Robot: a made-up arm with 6 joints. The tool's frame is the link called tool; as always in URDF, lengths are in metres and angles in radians. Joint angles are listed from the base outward.
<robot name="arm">
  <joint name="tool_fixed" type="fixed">
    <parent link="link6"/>
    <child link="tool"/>
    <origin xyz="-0.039 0.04 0.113" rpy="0 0 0"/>
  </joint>
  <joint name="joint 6" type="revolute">
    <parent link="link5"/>
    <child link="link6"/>
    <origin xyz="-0.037 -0.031 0.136" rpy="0 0 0"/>
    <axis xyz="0 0 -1"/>
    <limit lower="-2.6" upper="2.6"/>
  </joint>
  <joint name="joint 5" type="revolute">
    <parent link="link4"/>
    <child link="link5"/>
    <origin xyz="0.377 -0.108 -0.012" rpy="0 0 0"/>
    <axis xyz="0 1 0"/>
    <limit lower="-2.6" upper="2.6"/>
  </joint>
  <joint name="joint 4" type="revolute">
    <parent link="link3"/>
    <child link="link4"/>
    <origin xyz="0.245 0.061 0.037" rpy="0 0 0"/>
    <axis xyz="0 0 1"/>
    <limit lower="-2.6" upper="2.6"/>
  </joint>
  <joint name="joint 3" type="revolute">
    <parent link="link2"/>
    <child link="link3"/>
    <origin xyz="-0.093 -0.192 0.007" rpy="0 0 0"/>
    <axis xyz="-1 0 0"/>
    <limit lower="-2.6" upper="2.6"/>
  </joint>
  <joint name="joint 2" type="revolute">
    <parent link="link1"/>
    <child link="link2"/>
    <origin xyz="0.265 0.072 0.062" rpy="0 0 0"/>
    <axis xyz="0 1 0"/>
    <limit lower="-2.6" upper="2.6"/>
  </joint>
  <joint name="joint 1" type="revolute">
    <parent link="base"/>
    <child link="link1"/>
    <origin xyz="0 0 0.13" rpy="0 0 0"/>
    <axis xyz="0 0 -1"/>
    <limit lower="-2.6" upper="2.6"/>
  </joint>
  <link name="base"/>
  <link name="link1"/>
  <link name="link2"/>
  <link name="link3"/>
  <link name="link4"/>
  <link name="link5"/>
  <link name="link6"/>
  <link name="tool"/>
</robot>
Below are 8 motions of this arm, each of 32 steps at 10 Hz.
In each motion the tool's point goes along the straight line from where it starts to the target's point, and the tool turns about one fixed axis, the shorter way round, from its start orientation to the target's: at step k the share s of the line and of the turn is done. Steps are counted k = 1, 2, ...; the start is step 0. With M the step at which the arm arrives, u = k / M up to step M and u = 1 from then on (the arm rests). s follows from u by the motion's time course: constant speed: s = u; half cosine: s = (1 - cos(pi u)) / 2; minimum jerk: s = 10 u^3 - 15 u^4 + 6 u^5.
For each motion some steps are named. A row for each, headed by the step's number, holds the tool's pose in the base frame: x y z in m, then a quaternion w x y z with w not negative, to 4 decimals.
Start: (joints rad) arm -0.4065 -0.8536 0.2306 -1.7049 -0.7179 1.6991
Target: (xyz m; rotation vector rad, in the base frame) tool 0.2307 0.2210 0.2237 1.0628 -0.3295 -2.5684
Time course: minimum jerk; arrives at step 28
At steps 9, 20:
9: 0.1759 -0.0840 0.3425 0.0743 -0.4337 0.2513 0.8621
20: 0.2209 0.1663 0.2450 0.1270 0.3873 -0.1413 -0.9022

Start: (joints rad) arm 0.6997 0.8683 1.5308 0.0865 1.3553 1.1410
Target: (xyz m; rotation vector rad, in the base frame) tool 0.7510 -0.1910 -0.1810 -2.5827 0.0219 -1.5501
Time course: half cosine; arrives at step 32
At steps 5, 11, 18, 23, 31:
5: 0.5711 -0.4845 -0.3960 0.0686 -0.8166 0.4683 -0.3302
11: 0.6103 -0.4204 -0.3491 0.0692 -0.8436 0.3740 -0.3792
18: 0.6740 -0.3165 -0.2730 0.0685 -0.8656 0.2117 -0.4487
23: 0.7160 -0.2480 -0.2228 0.0667 -0.8651 0.1007 -0.4868
31: 0.7505 -0.1918 -0.1816 0.0647 -0.8558 0.0085 -0.5132

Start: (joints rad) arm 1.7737 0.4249 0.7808 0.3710 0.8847 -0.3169
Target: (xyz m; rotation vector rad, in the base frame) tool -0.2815 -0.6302 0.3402 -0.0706 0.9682 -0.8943
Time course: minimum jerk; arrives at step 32
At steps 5, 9, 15, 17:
5: -0.0379 -0.9168 0.0018 0.5689 0.3148 0.6501 -0.3932
9: -0.0653 -0.8845 0.0400 0.6009 0.2777 0.6338 -0.4001
15: -0.1413 -0.7952 0.1454 0.6808 0.1713 0.5799 -0.4134
17: -0.1706 -0.7606 0.1862 0.7079 0.1291 0.5558 -0.4163

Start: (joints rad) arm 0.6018 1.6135 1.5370 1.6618 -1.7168 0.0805
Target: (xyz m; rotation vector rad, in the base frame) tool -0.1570 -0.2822 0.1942 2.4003 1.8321 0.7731
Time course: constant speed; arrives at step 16
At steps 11, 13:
11: -0.1300 -0.2532 0.1230 0.2171 0.7800 0.5300 0.2522
13: -0.1408 -0.2648 0.1515 0.1358 0.7803 0.5561 0.2519

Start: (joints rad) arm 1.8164 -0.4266 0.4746 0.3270 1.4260 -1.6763
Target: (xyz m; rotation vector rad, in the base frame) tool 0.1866 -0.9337 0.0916 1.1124 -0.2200 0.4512
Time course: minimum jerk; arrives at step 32
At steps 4, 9, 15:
4: -0.2081 -0.9251 0.5895 0.8165 0.5327 0.1713 -0.1420
9: -0.1587 -0.9262 0.5272 0.8262 0.5374 0.1377 -0.0979
15: -0.0374 -0.9288 0.3742 0.8388 0.5417 0.0536 0.0117

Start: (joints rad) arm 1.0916 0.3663 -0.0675 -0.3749 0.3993 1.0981
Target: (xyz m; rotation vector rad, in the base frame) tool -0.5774 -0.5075 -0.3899 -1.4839 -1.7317 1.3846
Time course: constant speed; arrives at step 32
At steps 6, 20, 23, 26, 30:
6: -0.0172 -0.8402 0.1183 0.1636 0.1446 0.4507 -0.8656
20: -0.3189 -0.6611 -0.1554 0.0535 -0.3806 -0.5833 0.7156
23: -0.3835 -0.6227 -0.2140 0.1001 -0.4251 -0.6013 0.6692
26: -0.4481 -0.5843 -0.2726 0.1460 -0.4668 -0.6153 0.6182
30: -0.5343 -0.5331 -0.3508 0.2057 -0.5176 -0.6276 0.5441

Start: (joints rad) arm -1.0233 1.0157 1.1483 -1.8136 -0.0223 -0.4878
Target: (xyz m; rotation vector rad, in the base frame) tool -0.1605 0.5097 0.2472 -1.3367 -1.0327 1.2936
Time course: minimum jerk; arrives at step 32
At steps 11, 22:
11: 0.1260 0.4600 0.3432 0.7115 -0.5714 -0.3265 0.2463
22: -0.0939 0.4981 0.2695 0.5456 -0.5617 -0.4066 0.4706

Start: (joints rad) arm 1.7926 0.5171 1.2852 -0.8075 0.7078 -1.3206
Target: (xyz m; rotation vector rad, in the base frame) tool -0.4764 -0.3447 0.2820 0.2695 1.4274 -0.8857
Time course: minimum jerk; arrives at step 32
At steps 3, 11, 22, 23, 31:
3: -0.1534 -0.7894 0.4166 0.6321 0.2225 0.5227 -0.5270
11: -0.2245 -0.6916 0.3870 0.6404 0.2004 0.5485 -0.4989
22: -0.4178 -0.4253 0.3064 0.6565 0.1383 0.6129 -0.4173
23: -0.4311 -0.4070 0.3009 0.6573 0.1340 0.6170 -0.4115
31: -0.4763 -0.3448 0.2820 0.6595 0.1191 0.6307 -0.3914

